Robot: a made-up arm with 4 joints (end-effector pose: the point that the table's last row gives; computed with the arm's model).
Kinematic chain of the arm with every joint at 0, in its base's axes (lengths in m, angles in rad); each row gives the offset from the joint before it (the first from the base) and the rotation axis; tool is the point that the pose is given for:
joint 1: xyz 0 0 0.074 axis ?
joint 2: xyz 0 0.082 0.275 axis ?
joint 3: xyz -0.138 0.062 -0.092 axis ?
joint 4: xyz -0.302 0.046 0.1 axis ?
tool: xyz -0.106 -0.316 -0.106
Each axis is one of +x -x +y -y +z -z.
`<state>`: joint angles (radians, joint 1 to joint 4).
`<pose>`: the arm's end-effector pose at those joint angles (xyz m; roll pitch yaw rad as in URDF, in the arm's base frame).
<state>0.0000 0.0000 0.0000 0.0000</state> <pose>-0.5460 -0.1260 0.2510 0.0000 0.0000 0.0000</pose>
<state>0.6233 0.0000 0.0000 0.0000</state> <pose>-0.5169 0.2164 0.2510 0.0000 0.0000 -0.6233</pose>
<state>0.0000 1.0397 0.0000 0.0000</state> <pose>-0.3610 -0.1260 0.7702 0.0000 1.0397 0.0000</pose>
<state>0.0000 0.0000 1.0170 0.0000</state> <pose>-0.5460 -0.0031 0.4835 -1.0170 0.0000 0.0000</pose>
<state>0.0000 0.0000 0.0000 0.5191</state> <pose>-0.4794 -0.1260 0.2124 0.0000 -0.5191 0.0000</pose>
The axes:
joint 1: -z
joint 2: +y
joint 3: -x
joint 4: -y

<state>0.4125 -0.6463 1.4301 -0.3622</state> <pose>-0.4637 0.3603 0.1460 -1.1882 -0.5509 -0.8369</pose>
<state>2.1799 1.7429 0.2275 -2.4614</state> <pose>-0.2124 -0.1946 0.7308 3.0629 -1.0570 1.2545</pose>
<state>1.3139 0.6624 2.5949 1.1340</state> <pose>0.2769 0.3368 0.6538 -0.9844 1.0563 0.5506</pose>
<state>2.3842 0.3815 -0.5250 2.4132</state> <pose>0.1329 0.3239 0.3333 2.2179 -0.9483 1.3666</pose>
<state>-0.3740 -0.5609 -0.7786 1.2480</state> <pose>-0.1338 -0.0785 -0.1085 2.0556 -0.8337 -1.3319</pose>
